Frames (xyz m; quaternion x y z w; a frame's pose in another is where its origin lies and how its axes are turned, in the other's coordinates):
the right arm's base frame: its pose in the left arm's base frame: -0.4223 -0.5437 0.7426 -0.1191 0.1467 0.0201 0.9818
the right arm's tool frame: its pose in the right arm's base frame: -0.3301 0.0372 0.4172 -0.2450 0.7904 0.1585 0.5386
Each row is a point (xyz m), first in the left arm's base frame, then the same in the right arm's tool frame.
Working: the left arm's base frame: its pose in the right arm's tool frame: 0.3740 0.0006 1.3780 0.2973 -0.8690 -0.1082 0.3805

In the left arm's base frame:
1: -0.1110 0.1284 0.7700
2: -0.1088 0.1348 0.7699
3: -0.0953 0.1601 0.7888
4: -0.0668 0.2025 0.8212
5: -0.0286 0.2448 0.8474
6: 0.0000 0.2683 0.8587
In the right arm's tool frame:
1: -0.1812 0.1405 0.8360
2: -0.1851 0.1443 0.8400
3: -0.2170 0.1557 0.8455
4: -0.2741 0.1713 0.8579
5: -0.3319 0.1812 0.8802
6: -0.3656 0.1825 0.8992

